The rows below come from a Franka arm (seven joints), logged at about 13 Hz.
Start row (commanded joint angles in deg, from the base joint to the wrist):
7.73 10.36 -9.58 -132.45 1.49 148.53 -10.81
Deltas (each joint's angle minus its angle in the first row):
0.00 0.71 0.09 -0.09 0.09 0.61 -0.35
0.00 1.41 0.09 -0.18 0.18 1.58 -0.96
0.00 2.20 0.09 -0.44 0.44 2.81 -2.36
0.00 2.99 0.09 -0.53 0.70 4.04 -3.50
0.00 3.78 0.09 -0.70 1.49 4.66 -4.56
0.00 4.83 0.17 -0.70 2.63 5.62 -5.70
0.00 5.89 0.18 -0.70 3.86 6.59 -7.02
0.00 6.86 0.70 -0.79 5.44 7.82 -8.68
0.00 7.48 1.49 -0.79 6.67 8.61 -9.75
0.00 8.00 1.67 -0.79 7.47 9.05 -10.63
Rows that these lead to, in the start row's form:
7.73 11.07 -9.49 -132.54 1.58 149.14 -11.16
7.73 11.77 -9.49 -132.63 1.67 150.11 -11.77
7.73 12.56 -9.49 -132.89 1.93 151.34 -13.17
7.73 13.35 -9.49 -132.98 2.19 152.57 -14.31
7.73 14.14 -9.49 -133.15 2.98 153.19 -15.37
7.73 15.19 -9.41 -133.15 4.12 154.15 -16.51
7.73 16.25 -9.40 -133.15 5.35 155.12 -17.83
7.73 17.22 -8.88 -133.24 6.93 156.35 -19.49
7.73 17.84 -8.09 -133.24 8.16 157.14 -20.56
7.73 18.36 -7.91 -133.24 8.96 157.58 -21.44

